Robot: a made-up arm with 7 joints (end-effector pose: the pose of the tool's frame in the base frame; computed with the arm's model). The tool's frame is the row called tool. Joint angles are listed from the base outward.
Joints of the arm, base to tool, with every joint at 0 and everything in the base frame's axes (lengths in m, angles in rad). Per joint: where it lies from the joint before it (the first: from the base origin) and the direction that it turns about. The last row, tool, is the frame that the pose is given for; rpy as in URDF.
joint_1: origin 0.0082 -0.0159 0.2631 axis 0 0.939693 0.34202
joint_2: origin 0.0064 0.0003 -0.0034 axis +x
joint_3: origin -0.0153 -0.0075 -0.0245 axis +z
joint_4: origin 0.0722 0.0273 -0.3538 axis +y
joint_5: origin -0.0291 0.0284 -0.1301 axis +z
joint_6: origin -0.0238 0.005 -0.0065 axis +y
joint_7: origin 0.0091 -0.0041 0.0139 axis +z
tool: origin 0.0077 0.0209 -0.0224 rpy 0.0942 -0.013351 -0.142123
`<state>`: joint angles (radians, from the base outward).
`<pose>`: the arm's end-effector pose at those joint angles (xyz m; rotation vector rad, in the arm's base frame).
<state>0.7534 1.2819 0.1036 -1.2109 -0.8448 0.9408 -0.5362</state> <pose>0.0115 0.4802 0.1412 1.5635 1.2693 -1.4864</pose>
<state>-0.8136 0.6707 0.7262 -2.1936 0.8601 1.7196 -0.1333</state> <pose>0.3017 0.2761 0.2796 0.1739 -1.5674 -0.3121</pose>
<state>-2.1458 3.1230 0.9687 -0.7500 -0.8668 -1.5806 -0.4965</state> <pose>-0.4057 0.1124 0.0236 -2.4009 -1.1799 -0.3579</pose>
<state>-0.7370 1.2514 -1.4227 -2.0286 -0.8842 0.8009 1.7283</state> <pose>0.3525 0.2052 0.1151 0.2477 -1.5084 -0.7244</pose>
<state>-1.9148 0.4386 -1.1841 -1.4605 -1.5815 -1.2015 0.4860</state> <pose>0.3552 -0.2338 0.4656 -0.5681 0.2460 1.8413</pose>
